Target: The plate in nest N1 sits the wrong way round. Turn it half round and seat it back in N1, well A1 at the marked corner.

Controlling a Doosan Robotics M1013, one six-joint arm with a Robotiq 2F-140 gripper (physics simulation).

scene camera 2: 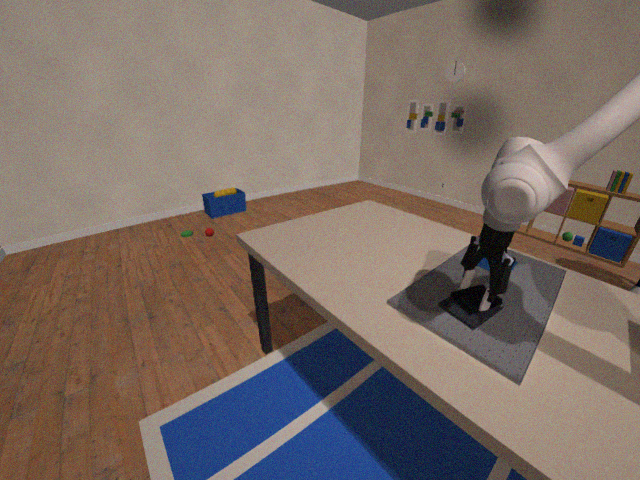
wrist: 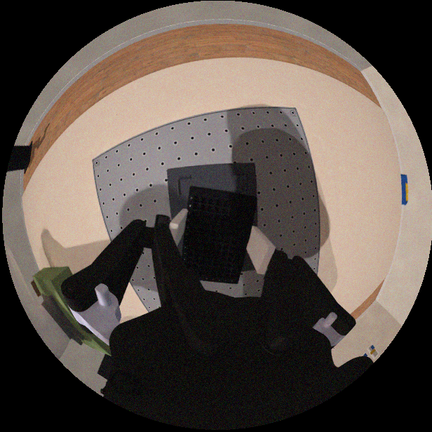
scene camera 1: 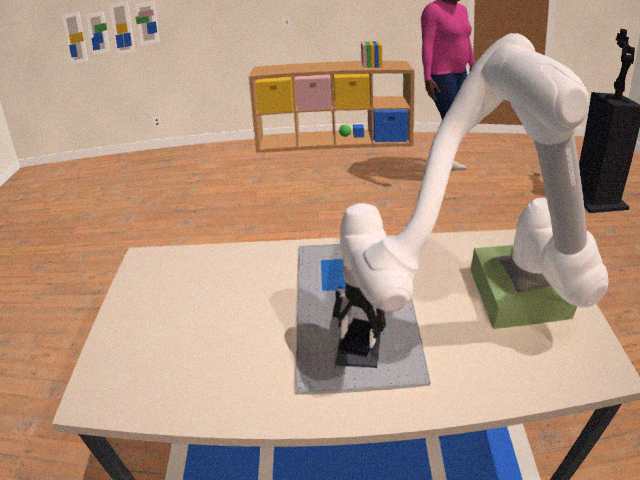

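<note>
The black plate (scene camera 1: pixel 357 335) (scene camera 2: pixel 469 298) (wrist: pixel 220 235) is between the two pale fingertips of my gripper (scene camera 1: pixel 358 333) (scene camera 2: pixel 475 291) (wrist: pixel 217 228), which is shut on it by two opposite sides. The dark nest (scene camera 1: pixel 356 360) (scene camera 2: pixel 473 322) (wrist: pixel 210 175) lies below the plate on the grey perforated board (scene camera 1: pixel 403 366) (scene camera 2: pixel 542 289) (wrist: pixel 150 155). In the wrist view the plate looks turned slightly against the nest and covers much of it; the nest's far strip with a raised corner line shows. The plate seems a little above the nest. No N1 label or A1 marking is legible.
A flat blue patch (scene camera 1: pixel 331 274) lies on the board's back part, behind the gripper. The green block (scene camera 1: pixel 532 312) (wrist: pixel 55 280) under the arm's base stands at the table's right. The pale table (scene camera 1: pixel 180 335) (scene camera 2: pixel 336 258) carries all this. A person (scene camera 1: pixel 447 38) stands beyond the table.
</note>
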